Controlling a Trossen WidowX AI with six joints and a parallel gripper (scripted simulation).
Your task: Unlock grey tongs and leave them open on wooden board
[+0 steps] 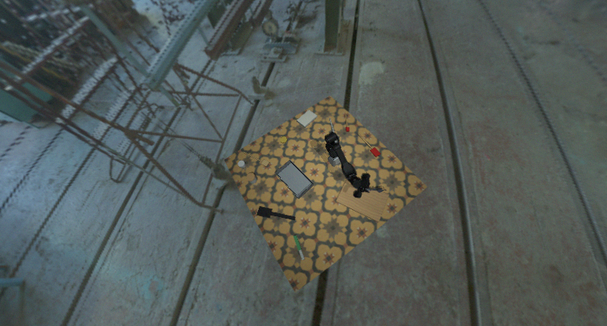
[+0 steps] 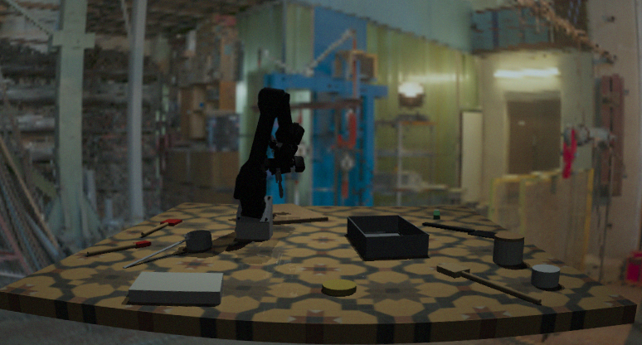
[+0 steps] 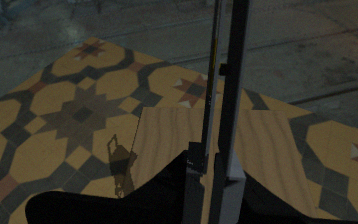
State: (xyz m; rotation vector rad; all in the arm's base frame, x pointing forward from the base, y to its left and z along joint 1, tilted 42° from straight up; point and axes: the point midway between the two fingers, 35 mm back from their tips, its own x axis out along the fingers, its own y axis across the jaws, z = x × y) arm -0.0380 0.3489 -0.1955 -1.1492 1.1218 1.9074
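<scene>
Now: the wooden board 15 cm below my gripper tip, 3 cm ahead of it and 1 cm to the right of it. The rest, counted from my gripper tip: yellow disc: 85 cm to the right, 36 cm ahead, 15 cm below; then black spatula: 72 cm ahead, 23 cm to the right, 16 cm below; then roasting tin: 44 cm ahead, 42 cm to the right, 13 cm below.
</scene>
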